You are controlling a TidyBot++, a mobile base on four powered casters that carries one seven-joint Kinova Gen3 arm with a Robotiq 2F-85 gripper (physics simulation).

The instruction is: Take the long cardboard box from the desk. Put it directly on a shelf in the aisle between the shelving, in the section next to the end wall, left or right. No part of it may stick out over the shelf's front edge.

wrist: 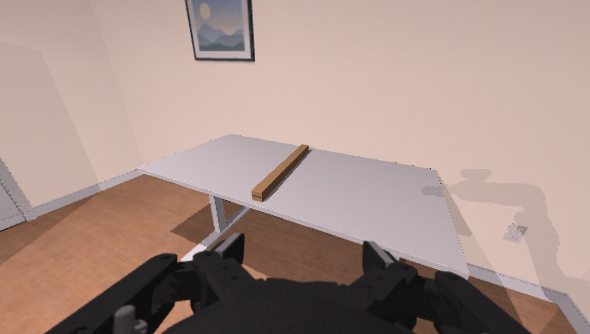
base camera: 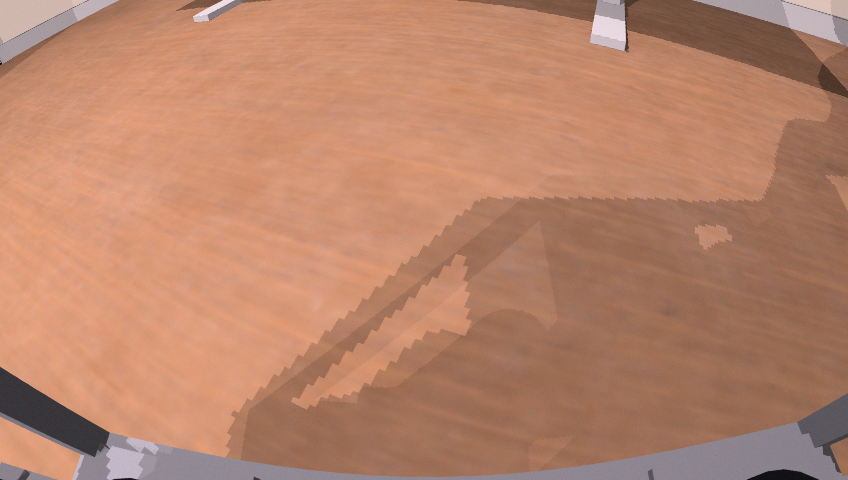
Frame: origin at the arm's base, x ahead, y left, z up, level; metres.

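Seen in the pictures: gripper, fingertip midpoint: (wrist: 302, 250).
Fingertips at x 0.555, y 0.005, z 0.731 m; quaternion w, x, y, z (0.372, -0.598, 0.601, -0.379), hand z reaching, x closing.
Observation:
A point is followed by its place in that frame.
The long cardboard box (wrist: 281, 173) @[x 1.375, y 0.116, z 0.369 m] lies on the light grey desk (wrist: 365, 200) @[x 1.239, y -0.273, z 0.324 m], across its depth, with its near end at the front edge and its far end near the wall-side edge. My gripper (wrist: 302, 250) @[x 0.555, y 0.005, z 0.731 m] is open, with its fingers wide apart and nothing between them. It is in front of the desk, apart from the box, which shows above and beyond the fingertips in the wrist view. In the base camera view two desk feet (base camera: 609, 26) (base camera: 218, 10) @[x 1.466, y 0.734, z -0.378 m] show at the top. The shelving does not show in either view.
A framed picture (wrist: 222, 30) @[x 2.156, y 0.612, z 1.064 m] hangs on the wall (wrist: 375, 90) @[x 1.789, y -0.397, z 0.734 m] behind the desk. A desk leg (wrist: 218, 212) @[x 1.728, y 0.646, z -0.176 m] stands under the left part. A door (wrist: 9, 202) @[x 1.751, y 2.327, z -0.191 m] shows at the far left. A wall socket (wrist: 515, 232) @[x 1.461, y -1.221, z 0.012 m] is at the right. Shadows lie on the wooden floor (base camera: 297, 148) @[x 0.597, y 0.205, z -0.397 m].

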